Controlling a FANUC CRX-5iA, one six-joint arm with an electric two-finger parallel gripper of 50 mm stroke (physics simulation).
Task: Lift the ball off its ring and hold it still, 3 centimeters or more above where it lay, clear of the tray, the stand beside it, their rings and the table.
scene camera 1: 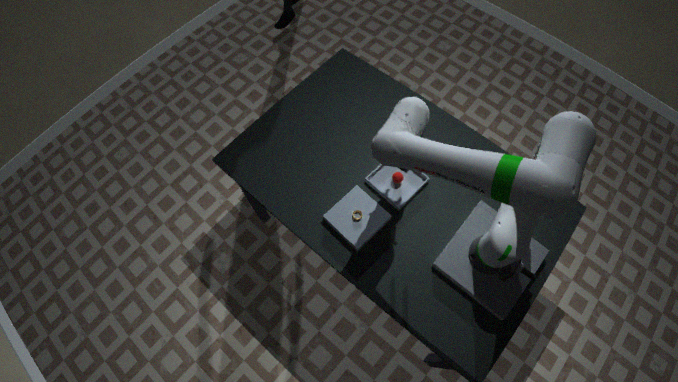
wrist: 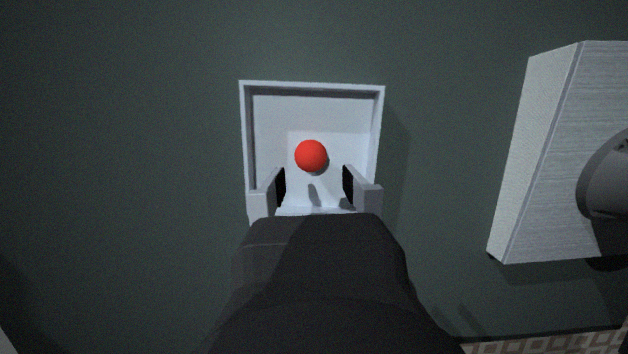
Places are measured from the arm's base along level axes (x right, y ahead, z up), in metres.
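Pixels of known places: gripper, fingertip midpoint: (wrist: 313,178); arm's base at its link origin: (scene camera 1: 487,254) (wrist: 624,173).
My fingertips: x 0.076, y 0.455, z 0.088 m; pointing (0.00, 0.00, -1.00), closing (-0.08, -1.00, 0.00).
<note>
Ahead of a thing's pixels: the offset from my fingertips to its top centre. "*": to the spot under its first point. Level surfaces: height alone.
The red ball @(dx +0.004, dy +0.002, dz -0.080 m) (scene camera 1: 397,177) (wrist: 310,155) rests inside the shallow light-grey tray @(dx +0.004, dy +0.002, dz -0.107 m) (scene camera 1: 413,185) (wrist: 270,120); the ring under it cannot be made out. The stand (scene camera 1: 342,220) is a flat light-grey block beside the tray, with a gold ring @(* dx -0.245, dy +0.048, dz -0.091 m) (scene camera 1: 353,216) on top; it does not show in the wrist view. My gripper (wrist: 313,178) is open and empty, above the tray. In the wrist view the ball shows beyond the fingertips, between their lines, not between the pads. In the scene view the arm hides the fingers.
The dark table @(dz -0.135 m) (scene camera 1: 300,120) (wrist: 150,125) carries everything. The white arm (scene camera 1: 450,160) reaches over the tray's back side. Its grey base block (scene camera 1: 457,257) (wrist: 555,150) stands at the right. A person's foot (scene camera 1: 285,19) shows on the floor beyond the table.
</note>
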